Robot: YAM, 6 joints.
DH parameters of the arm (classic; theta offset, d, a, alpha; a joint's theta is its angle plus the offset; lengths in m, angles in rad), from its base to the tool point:
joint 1: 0 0.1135 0.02 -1.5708
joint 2: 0 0 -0.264 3.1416
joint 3: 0.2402 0 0.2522 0
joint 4: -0.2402 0 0.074 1.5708
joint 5: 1.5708 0 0 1.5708
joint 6: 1.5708 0.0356 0 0
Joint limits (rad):
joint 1: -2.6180..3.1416
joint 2: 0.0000..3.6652
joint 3: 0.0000..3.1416
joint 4: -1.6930..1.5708
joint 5: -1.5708..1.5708
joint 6: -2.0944..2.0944
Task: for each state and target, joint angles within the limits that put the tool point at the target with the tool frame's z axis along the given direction. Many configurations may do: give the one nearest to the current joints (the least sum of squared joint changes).
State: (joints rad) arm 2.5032 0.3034 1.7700 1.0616 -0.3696 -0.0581
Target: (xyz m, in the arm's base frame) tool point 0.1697 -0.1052 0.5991 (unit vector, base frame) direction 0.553 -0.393 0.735
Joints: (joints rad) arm 2.5953 0.6559 1.7308 1.2400 -0.0485 -0.0581
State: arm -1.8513 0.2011 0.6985 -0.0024 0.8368 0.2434
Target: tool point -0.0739 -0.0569 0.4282 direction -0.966 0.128 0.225
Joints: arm -2.1422 0.5466 0.8674 0.1763 1.0794 0.2434
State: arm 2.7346 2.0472 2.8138 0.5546 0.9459 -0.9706
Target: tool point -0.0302 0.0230 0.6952 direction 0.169 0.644 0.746
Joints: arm 3.1396 1.2914 2.1914 0.8919 0.7002 -0.9706
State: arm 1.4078 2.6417 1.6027 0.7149 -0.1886 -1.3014
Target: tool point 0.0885 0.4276 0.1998 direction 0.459 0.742 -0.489
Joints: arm 1.3928 1.9378 1.2703 0.1252 0.3261 -1.3014
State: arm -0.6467 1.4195 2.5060 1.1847 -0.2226 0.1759
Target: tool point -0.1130 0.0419 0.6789 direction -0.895 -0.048 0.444
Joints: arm -0.4931 1.4034 2.7503 1.2692 0.4846 0.1759
